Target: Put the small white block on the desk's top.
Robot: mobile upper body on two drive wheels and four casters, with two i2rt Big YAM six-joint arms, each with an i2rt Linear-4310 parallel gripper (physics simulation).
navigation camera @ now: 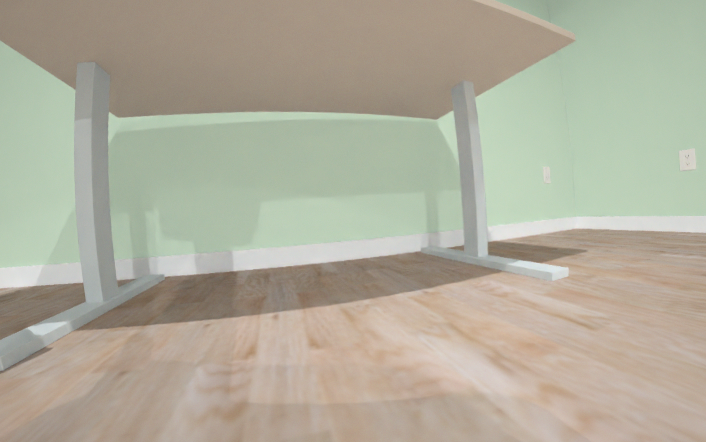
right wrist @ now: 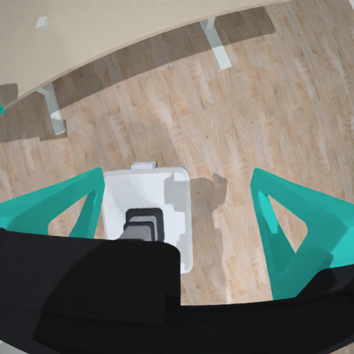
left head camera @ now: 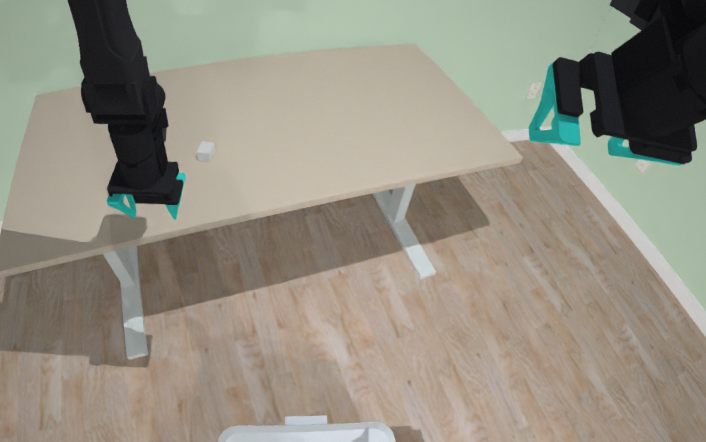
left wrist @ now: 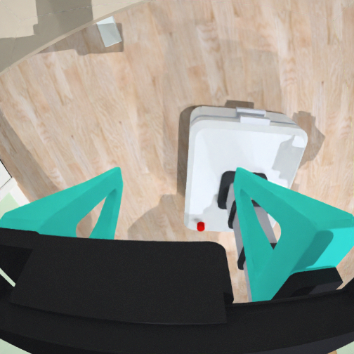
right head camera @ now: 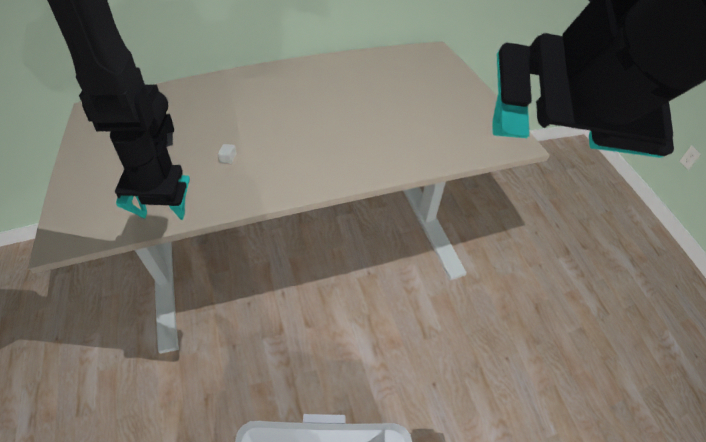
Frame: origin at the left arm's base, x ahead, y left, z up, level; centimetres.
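Seen in the pictures: left gripper, between the fingertips: (left head camera: 155,215) (right head camera: 164,216); right gripper, between the fingertips: (left head camera: 571,141) (right head camera: 544,134).
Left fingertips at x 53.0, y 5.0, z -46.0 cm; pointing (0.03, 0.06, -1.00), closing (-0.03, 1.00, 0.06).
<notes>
A point is followed by its place in that frame.
The small white block (left head camera: 205,151) @(z -65.6, x 91.7, y 5.2 cm) (right head camera: 227,154) @(z -65.6, x 91.3, y 4.7 cm) (right wrist: 42,23) rests on the top of the beige desk (left head camera: 323,119) @(z -69.0, x 111.4, y -27.6 cm) (right head camera: 343,119) @(z -69.0, x 111.6, y -27.3 cm) (right wrist: 100,30), left of its middle in the head views. The block does not show in the left wrist view. My left gripper (left head camera: 155,214) @(z -46.0, x 53.0, y 5.0 cm) (right head camera: 162,214) @(z -46.0, x 53.0, y 5.0 cm) (left wrist: 177,175) is open and empty, above the desk's front left part, apart from the block and nearer the front edge. My right gripper (right wrist: 177,176) is open and empty, at the upper right of the head views, well away from the block.
The desk's pale legs (left head camera: 409,244) (right head camera: 442,244) (navigation camera: 94,182) @(z -105.8, x 92.3, y 48.0 cm) stand on the wooden floor (left head camera: 312,338) @(z -141.0, x 70.2, y -26.5 cm) (navigation camera: 364,354) @(z -141.0, x 71.8, y -22.3 cm). The robot's white base (left wrist: 215,150) (right wrist: 114,192) stands in front of the desk. Green walls (left head camera: 250,26) @(z -58.0, x 154.3, y -0.6 cm) (navigation camera: 625,104) @(z -60.0, x 169.2, y -200.5 cm) lie behind and to the right.
</notes>
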